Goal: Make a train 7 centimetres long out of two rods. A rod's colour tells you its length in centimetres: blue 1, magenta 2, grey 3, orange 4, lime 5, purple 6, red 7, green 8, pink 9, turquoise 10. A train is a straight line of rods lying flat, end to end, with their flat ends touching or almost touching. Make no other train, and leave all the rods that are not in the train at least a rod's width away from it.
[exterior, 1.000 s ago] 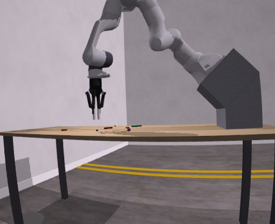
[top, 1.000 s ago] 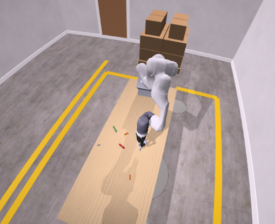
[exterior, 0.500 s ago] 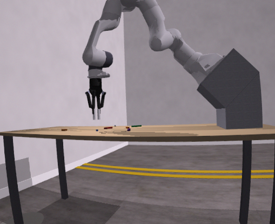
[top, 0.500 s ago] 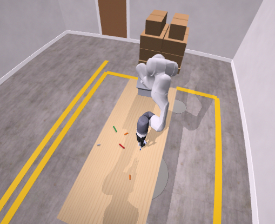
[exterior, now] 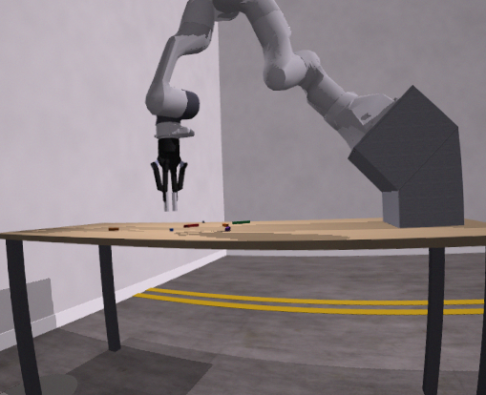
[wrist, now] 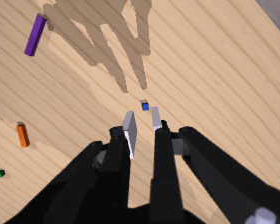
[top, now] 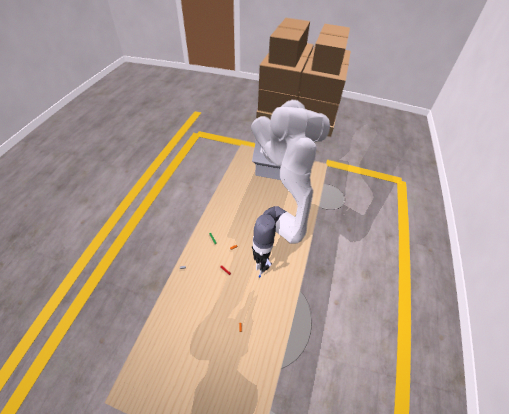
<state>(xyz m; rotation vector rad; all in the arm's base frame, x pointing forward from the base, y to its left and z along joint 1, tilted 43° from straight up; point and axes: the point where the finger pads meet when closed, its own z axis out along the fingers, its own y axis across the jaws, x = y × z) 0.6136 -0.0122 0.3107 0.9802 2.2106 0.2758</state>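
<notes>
My gripper is now 100 mm above the small blue rod. The rest, counted from my hand: purple rod: 200 mm behind, 10 mm to the left, 100 mm below; then red rod: 20 mm behind, 180 mm to the right, 100 mm below; then green rod: 210 mm behind, 280 mm to the right, 100 mm below.
</notes>
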